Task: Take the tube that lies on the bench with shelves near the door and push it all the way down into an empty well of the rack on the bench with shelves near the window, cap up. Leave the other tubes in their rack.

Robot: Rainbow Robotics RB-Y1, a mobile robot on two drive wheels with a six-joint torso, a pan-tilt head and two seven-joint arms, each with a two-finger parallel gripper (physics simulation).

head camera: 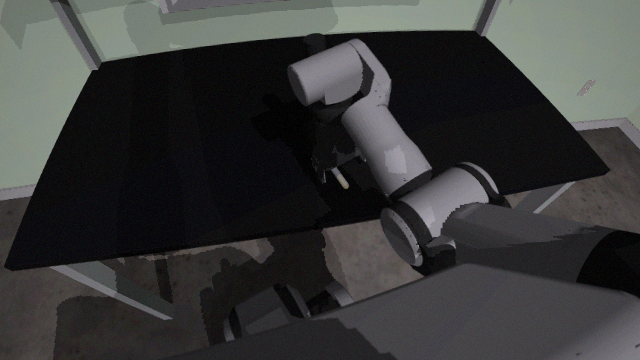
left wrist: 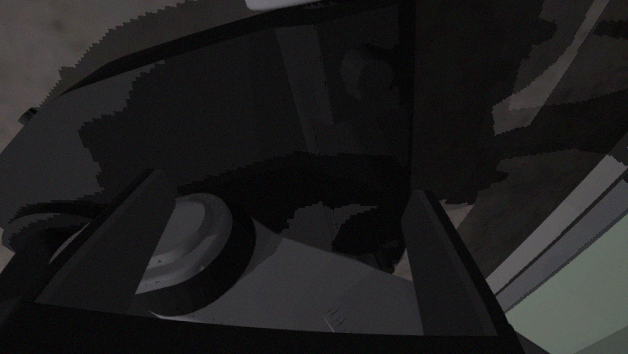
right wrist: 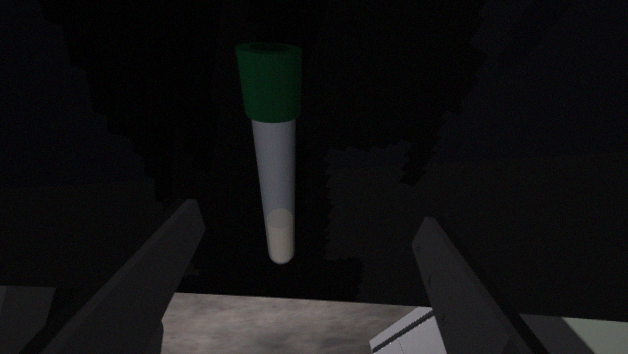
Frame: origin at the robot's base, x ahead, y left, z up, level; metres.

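Where they show: left gripper, fingertip midpoint: (left wrist: 289,196); right gripper, fingertip midpoint: (head camera: 343,169) (right wrist: 310,222).
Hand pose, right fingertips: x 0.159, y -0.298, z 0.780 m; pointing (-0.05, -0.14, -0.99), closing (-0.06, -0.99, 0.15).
Each offset is from my right fingertips to the centre of the thing. "pt": to the spot under its first point. Level surfaces: height alone.
A tube @(dz -0.009, dx +0.014, dy +0.013 m) (head camera: 340,178) (right wrist: 275,165) with a green cap and a pale filling in its round end lies on the black bench top @(dz -0.018 m) (head camera: 165,150) (right wrist: 525,225). In the right wrist view its cap points to the top of the picture. My right gripper (right wrist: 310,222) is open; the tube lies beyond the fingertips and between their lines, untouched. In the head camera the arm and gripper hide the tube's cap. My left gripper (left wrist: 289,196) is open and empty, away from the bench top. The rack does not show in these views.
My right arm (head camera: 387,150) reaches over the bench from the right. Upright posts (head camera: 77,35) (head camera: 487,17) stand at the bench's back corners. The front edge of the bench lies close to the tube. The robot's own body @(pt dz -0.419, dx -0.257, dy +0.349 m) (left wrist: 320,290) shows beyond the left fingers.
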